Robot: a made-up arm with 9 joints. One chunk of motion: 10 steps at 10 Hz.
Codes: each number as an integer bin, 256 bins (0 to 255) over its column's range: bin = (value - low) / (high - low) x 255, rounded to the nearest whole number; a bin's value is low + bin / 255 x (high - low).
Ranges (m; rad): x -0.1..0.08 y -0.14..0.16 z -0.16..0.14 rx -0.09..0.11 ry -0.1..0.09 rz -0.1..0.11
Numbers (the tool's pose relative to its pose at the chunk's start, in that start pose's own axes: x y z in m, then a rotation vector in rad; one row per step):
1: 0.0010 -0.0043 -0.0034 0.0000 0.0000 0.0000
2: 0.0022 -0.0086 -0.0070 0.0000 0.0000 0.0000
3: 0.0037 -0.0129 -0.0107 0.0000 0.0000 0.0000
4: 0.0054 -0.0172 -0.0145 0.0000 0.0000 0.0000
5: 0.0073 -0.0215 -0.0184 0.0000 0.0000 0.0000
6: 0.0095 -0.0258 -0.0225 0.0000 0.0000 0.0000
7: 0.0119 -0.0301 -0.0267 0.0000 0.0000 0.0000
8: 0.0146 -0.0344 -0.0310 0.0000 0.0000 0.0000
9: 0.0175 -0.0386 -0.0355 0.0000 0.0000 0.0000
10: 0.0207 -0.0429 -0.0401 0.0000 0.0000 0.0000
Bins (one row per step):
1: 143 115 133 115 134 121
2: 145 112 130 115 134 121
3: 147 108 127 115 134 121
4: 149 104 124 115 134 121
5: 152 101 120 115 134 121
6: 155 97 117 115 134 121
7: 159 93 113 115 134 121
8: 162 90 110 115 134 121
9: 166 86 106 115 134 121
10: 171 83 102 115 134 121

